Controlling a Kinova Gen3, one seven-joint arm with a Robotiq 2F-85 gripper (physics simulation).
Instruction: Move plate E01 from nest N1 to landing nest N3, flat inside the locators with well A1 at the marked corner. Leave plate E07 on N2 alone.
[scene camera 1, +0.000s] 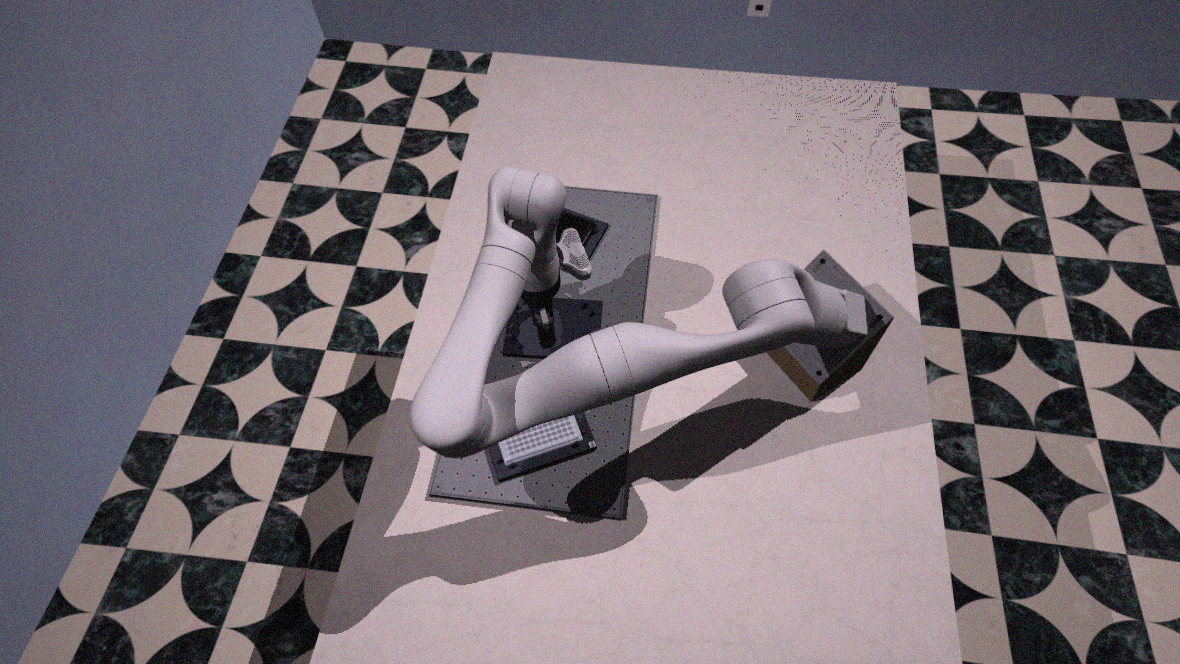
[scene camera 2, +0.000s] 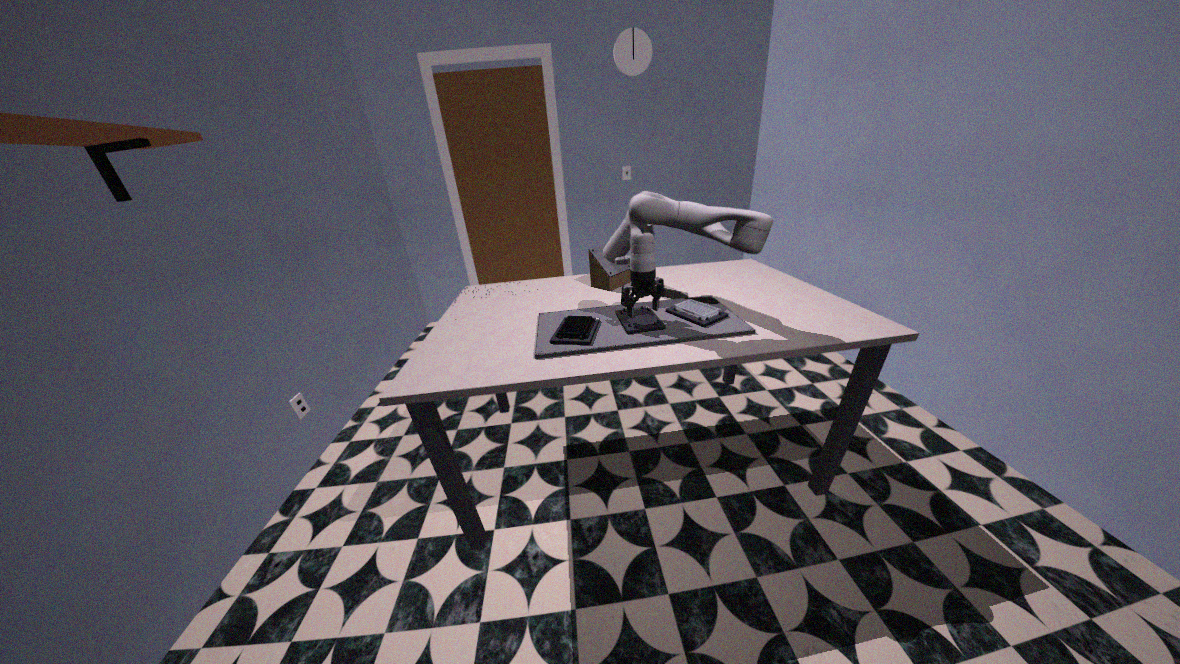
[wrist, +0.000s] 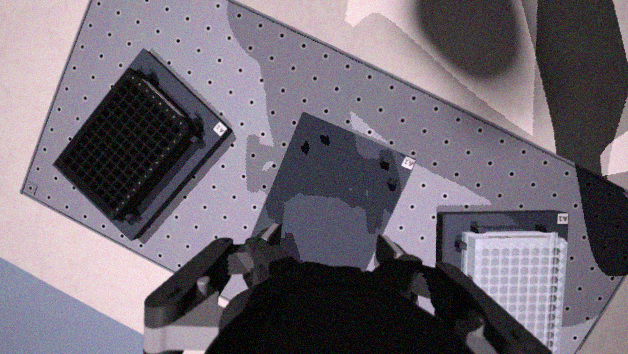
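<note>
A black well plate (wrist: 132, 145) (scene camera 2: 577, 327) sits in the left nest (wrist: 185, 100) in the wrist view. A white well plate (wrist: 520, 280) (scene camera 1: 540, 440) (scene camera 2: 698, 309) sits in the right nest (wrist: 450, 220). The middle nest (wrist: 345, 165) (scene camera 1: 577, 326) holds no plate; its A1 tag is at its upper right corner in the wrist view. No plate or nest numbers are readable, so I cannot tell which plate is E01. My gripper (wrist: 328, 239) (scene camera 2: 642, 309) is open and empty, pointing down over the middle nest; its height above it is hard to judge. It partly hides the white plate in the wrist view.
The nests stand on a grey perforated board (wrist: 310, 65) (scene camera 1: 643, 247) on the pale table (scene camera 1: 742, 536) (scene camera 2: 478, 346). Dark locators stand up from the nests. The arm's base block (scene camera 1: 792, 375) stands beside the board. The forearm passes over the board near the white plate in scene camera 1.
</note>
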